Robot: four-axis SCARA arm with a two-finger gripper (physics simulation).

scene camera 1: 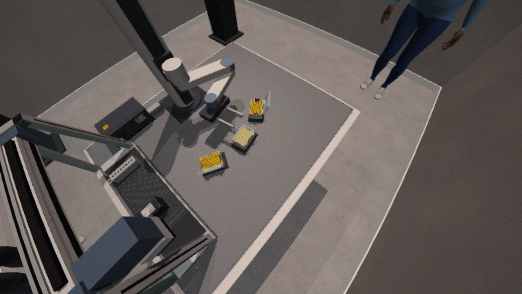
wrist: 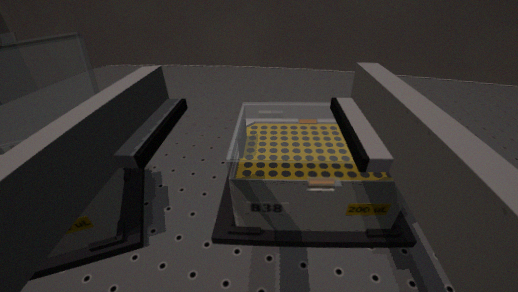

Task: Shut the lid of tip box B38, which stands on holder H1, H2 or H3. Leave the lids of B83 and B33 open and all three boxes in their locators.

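Where they show: gripper, fingertip midpoint: (scene camera 1: 238,121) (wrist: 256,85); arm's base at its link origin: (scene camera 1: 185,100).
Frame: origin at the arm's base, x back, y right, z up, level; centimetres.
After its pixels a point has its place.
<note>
Tip box B38 (scene camera 1: 243,136) @[y -3.3, x -59.0, z 9.0 cm] (wrist: 310,202) @[y -3.9, x -53.7, z 5.3 cm] stands upright on its black holder (wrist: 315,241) @[y -3.1, x -52.9, z 2.0 cm]. Its clear lid (wrist: 237,132) @[y -9.5, x -55.8, z 9.0 cm] lies over the yellow tips; whether it is fully latched I cannot tell. My gripper (scene camera 1: 238,121) @[y -6.9, x -52.1, z 14.0 cm] (wrist: 256,85) @[y -6.9, x -52.1, z 14.0 cm] is shut and empty, with a gap left between its pads. Its right finger overlaps the right side of B38 in the wrist view, and its left finger is left of the box. Another tip box (scene camera 1: 256,107) (wrist: 107,207) has its clear lid (scene camera 1: 269,101) @[y -28.9, x -57.5, z 15.6 cm] (wrist: 45,75) @[y -28.5, x -56.7, z 12.6 cm] raised. A third box (scene camera 1: 211,161) @[y 19.6, x -55.1, z 7.0 cm] shows bright yellow tips; its lid is unclear. Their name labels are unreadable.
The arm's column base (scene camera 1: 182,107) @[y 5.9, x -5.2, z 2.2 cm] stands behind the gripper. A dark case (scene camera 1: 125,119) @[y 38.0, x 6.5, z 12.8 cm] is beside it. A framed enclosure with a dark deck (scene camera 1: 145,182) @[y 53.1, x -35.1, z 6.3 cm] stands at lower left. A person (scene camera 1: 410,37) stands beyond the perforated table (scene camera 1: 295,125) @[y -34.0, x -76.2, z 1.4 cm].
</note>
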